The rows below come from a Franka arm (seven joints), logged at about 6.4 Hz.
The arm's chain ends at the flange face. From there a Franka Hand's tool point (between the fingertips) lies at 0.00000 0.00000 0.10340 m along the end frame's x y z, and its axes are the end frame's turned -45 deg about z.
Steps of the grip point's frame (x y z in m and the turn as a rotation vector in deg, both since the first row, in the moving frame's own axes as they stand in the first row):
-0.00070 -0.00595 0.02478 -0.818 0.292 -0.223
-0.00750 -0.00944 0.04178 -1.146 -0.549 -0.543
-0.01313 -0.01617 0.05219 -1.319 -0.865 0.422
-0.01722 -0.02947 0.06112 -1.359 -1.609 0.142
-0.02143 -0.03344 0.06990 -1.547 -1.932 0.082
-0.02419 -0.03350 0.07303 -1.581 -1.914 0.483
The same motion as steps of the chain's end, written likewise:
-0.00612 -0.00438 0.02479 -0.372 0.785 -0.223
-0.01275 -0.00353 0.04181 -1.199 0.422 -0.543
-0.02129 -0.00494 0.05223 -1.544 0.321 0.422
-0.03269 -0.01245 0.06119 -2.099 -0.177 0.142
-0.03830 -0.01293 0.07000 -2.460 -0.272 0.082
-0.04035 -0.01104 0.07313 -2.471 -0.235 0.483

